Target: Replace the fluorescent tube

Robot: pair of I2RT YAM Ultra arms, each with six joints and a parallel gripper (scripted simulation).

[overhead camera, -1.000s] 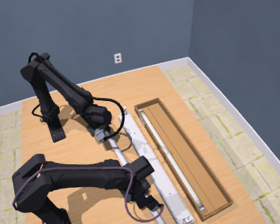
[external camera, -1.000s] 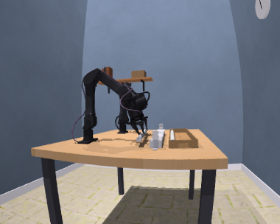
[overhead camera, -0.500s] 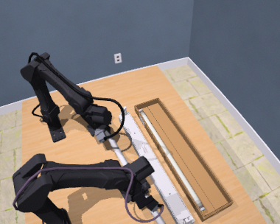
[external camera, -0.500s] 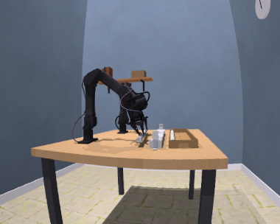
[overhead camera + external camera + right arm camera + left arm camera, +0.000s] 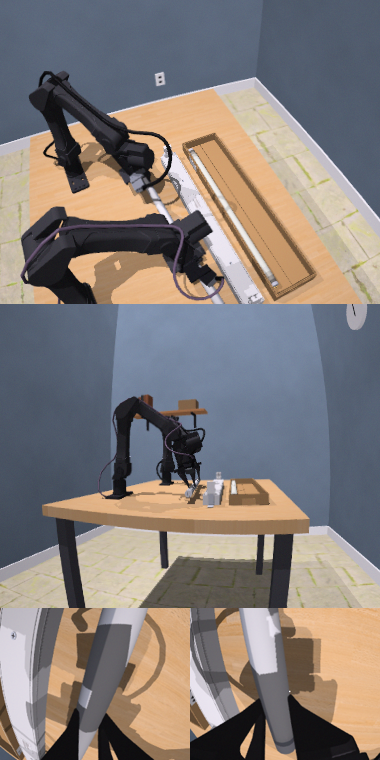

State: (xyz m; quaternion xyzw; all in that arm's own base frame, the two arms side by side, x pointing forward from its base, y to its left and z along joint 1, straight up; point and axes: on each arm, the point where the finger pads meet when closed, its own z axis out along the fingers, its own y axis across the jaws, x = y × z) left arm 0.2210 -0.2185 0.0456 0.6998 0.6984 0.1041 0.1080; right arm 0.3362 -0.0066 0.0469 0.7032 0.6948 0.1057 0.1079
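The LED tube is 120 mm to the left of my right hand, 20 mm behind it and 10 mm below it. Round my right hand: light fixture (140 mm to the left, 80 mm ahead, 10 mm above); old fluorescent tube (160 mm to the left, 160 mm ahead, 30 mm below); lampholder (160 mm to the right, 120 mm ahead, 20 mm above).
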